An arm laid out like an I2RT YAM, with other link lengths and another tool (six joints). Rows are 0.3 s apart.
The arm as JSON. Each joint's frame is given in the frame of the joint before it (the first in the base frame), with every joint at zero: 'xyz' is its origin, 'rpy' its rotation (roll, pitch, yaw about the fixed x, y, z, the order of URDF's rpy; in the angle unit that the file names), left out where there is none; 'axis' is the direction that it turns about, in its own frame. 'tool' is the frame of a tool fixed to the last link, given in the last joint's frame.
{
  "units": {
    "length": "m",
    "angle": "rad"
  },
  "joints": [
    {
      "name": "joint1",
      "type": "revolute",
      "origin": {
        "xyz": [
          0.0,
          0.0,
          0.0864
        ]
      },
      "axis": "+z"
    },
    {
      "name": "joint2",
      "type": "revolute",
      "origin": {
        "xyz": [
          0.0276,
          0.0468,
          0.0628
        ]
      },
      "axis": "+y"
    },
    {
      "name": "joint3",
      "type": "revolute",
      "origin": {
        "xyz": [
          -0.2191,
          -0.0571,
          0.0
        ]
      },
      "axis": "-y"
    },
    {
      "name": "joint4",
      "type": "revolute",
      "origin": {
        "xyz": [
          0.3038,
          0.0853,
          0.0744
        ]
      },
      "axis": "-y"
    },
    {
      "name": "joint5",
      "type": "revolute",
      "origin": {
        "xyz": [
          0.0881,
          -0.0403,
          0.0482
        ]
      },
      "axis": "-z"
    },
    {
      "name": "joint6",
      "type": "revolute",
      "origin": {
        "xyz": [
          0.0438,
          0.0,
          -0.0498
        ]
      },
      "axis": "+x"
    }
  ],
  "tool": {
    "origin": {
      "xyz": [
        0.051,
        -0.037,
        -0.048
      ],
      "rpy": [
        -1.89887,
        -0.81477,
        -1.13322
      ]
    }
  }
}
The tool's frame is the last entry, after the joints.
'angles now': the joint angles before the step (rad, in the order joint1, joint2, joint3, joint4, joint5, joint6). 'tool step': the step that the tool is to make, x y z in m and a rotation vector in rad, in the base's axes. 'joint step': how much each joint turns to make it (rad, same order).
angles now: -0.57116, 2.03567, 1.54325, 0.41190, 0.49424, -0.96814
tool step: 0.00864, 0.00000, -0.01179, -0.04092, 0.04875, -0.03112
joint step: 0.01186, 0.07067, 0.03565, 0.04845, 0.04735, -0.06598
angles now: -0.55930, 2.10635, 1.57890, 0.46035, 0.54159, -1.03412
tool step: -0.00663, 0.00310, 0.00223, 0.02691, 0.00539, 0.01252
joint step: -0.00286, -0.04801, -0.03915, -0.03871, -0.01696, 0.02159
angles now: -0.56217, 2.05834, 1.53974, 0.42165, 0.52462, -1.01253
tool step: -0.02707, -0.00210, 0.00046, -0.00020, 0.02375, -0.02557
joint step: -0.02990, -0.08983, -0.11381, 0.01197, -0.00296, -0.01559
